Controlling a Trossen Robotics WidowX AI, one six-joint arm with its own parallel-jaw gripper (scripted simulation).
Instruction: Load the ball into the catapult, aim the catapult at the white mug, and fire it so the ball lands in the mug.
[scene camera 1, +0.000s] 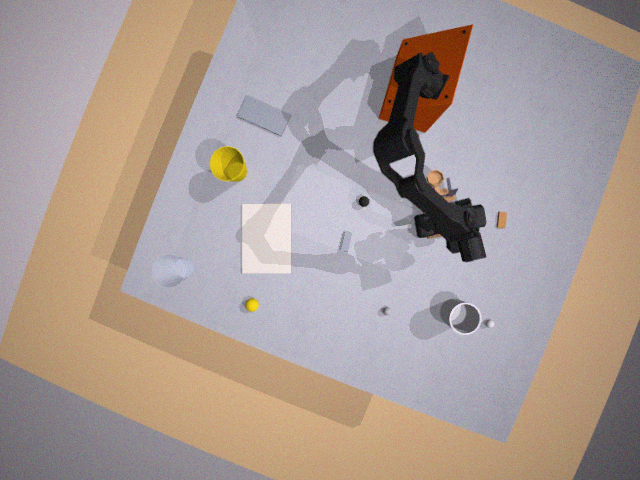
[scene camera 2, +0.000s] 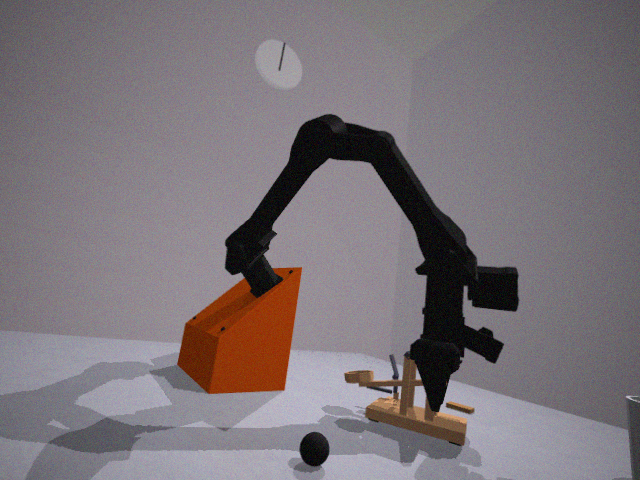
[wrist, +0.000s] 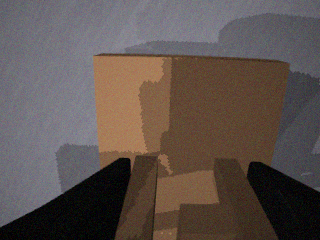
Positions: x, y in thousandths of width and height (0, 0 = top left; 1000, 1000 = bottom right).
Labels:
gripper: scene camera 1 688, 464; scene camera 2 682, 849; wrist 592, 710
white sheet: scene camera 1 416, 476; not seen in scene camera 2 (out of frame); not seen in the wrist view (out of frame)
yellow cup: scene camera 1 355, 341; not seen in scene camera 2 (out of frame); not seen in the wrist view (out of frame)
grey slab: scene camera 1 395, 230; not seen in scene camera 2 (out of frame); not seen in the wrist view (out of frame)

